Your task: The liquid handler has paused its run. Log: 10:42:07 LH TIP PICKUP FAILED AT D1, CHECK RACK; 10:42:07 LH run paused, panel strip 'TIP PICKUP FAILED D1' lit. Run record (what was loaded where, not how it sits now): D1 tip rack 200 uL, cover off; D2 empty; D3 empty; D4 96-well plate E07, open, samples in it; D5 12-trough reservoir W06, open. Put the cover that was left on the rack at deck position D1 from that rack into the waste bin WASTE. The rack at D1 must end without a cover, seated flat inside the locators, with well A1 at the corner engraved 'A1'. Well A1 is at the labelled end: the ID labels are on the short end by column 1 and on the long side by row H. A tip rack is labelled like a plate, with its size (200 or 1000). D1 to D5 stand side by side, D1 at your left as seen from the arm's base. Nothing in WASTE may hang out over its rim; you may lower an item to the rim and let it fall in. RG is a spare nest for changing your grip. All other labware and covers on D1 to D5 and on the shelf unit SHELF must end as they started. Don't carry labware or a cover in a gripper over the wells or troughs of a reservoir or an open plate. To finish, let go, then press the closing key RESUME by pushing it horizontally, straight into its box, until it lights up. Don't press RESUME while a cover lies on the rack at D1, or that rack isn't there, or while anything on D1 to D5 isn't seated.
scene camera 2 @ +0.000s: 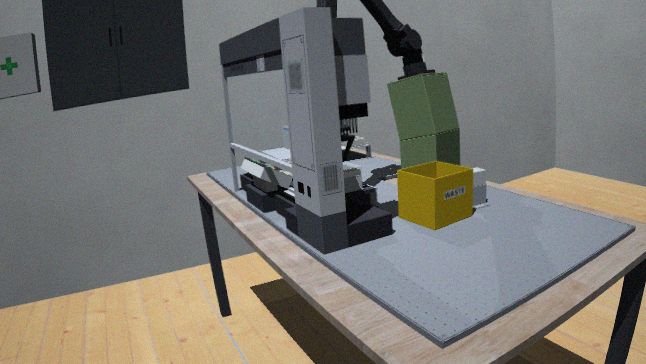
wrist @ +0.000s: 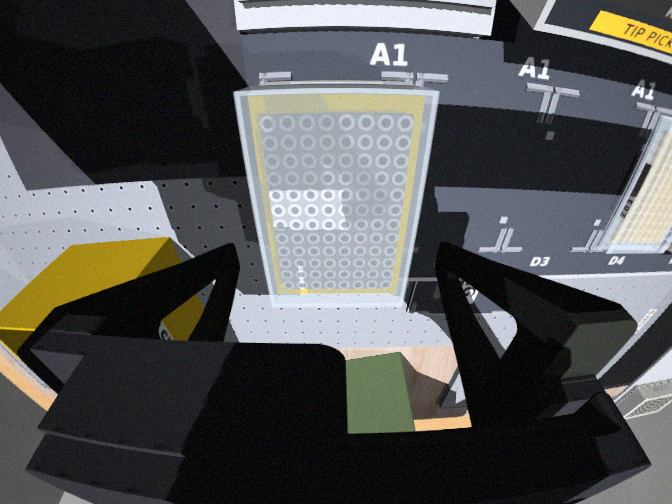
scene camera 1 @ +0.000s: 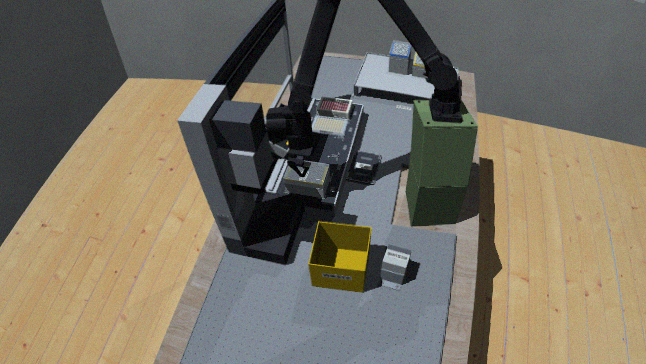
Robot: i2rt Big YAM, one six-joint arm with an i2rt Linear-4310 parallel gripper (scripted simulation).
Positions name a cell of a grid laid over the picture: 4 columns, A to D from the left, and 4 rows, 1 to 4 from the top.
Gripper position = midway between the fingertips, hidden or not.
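Clear cover (scene camera 1: B2), also in the wrist view (wrist: C2). Yellow waste bin (scene camera 2: C3), also in scene camera 1 (scene camera 1: C3). Visible: grey resume box (scene camera 1: C3), shelf (scene camera 1: C1), head (scene camera 1: B2). My gripper (scene camera 1: B2), wrist view (wrist: C3) too.
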